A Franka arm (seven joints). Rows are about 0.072 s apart.
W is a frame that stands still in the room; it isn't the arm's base.
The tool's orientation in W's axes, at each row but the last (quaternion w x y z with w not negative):
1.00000, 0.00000, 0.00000, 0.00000
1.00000, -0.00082, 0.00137, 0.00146
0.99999, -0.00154, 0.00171, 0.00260
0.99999, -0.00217, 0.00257, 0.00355
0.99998, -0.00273, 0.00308, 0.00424
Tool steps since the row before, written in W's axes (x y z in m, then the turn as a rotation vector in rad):
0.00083, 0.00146, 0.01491, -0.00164, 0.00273, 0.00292
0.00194, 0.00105, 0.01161, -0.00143, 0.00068, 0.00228
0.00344, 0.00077, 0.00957, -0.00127, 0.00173, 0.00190
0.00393, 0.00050, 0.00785, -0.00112, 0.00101, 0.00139
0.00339, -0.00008, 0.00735, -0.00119, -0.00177, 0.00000
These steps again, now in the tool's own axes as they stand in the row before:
0.00083, 0.00146, 0.01491, -0.00164, 0.00273, 0.00292
0.00191, 0.00103, 0.01162, -0.00143, 0.00068, 0.00228
0.00341, 0.00072, 0.00958, -0.00127, 0.00173, 0.00190
0.00389, 0.00044, 0.00787, -0.00112, 0.00101, 0.00139
0.00334, -0.00015, 0.00737, -0.00120, -0.00176, -0.00002

